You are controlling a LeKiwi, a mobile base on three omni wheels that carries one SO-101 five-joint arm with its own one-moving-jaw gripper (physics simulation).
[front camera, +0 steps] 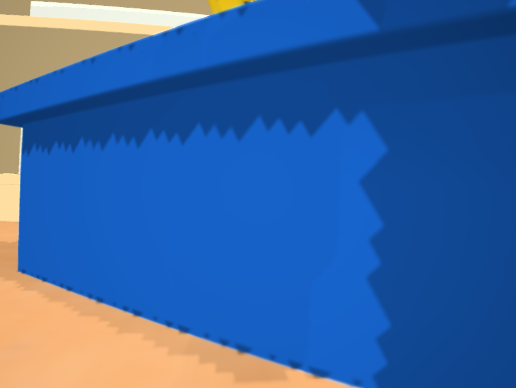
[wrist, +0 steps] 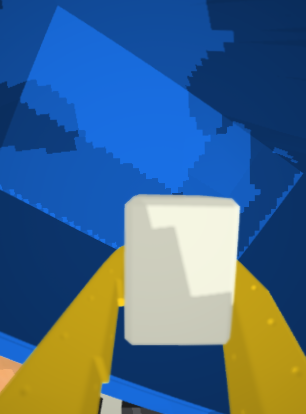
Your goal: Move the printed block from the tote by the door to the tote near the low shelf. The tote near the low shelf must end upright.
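Frame: origin at the arm's base, x ahead, y left, z up, level; millimetres.
Where they show: hand, its tool point: (wrist: 133, 257).
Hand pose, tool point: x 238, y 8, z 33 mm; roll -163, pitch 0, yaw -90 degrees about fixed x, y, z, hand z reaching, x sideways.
Note:
Each offset is from my tool point to the top centre of the thing. Level surfaces: height alone.
The printed block {dz +28, dx +6, dy -14 mm} (wrist: 175, 235) is an off-white block with chamfered corners. In the wrist view it stands between the two yellow jaws, which press on its left and right sides. My gripper (wrist: 179, 280) is shut on it, above the floor of the blue tote. The blue tote {dz -2, dx +18, dy -6 mm} (front camera: 200, 210) (wrist: 15, 347) fills much of the front view with its outer wall and rim and stands upright. Its inside lies behind and below the block in the wrist view. A yellow part (front camera: 226, 5) of the gripper shows above the rim in the front view. How high the block hangs is hard to tell.
A beige shelf {dz +203 mm} (front camera: 75, 60) stands behind the tote at the left of the front view, with a pale strip (front camera: 100, 16) above its board. The wooden floor {dz -122 mm} (front camera: 60, 340) shows in front of the tote, very close to my base.

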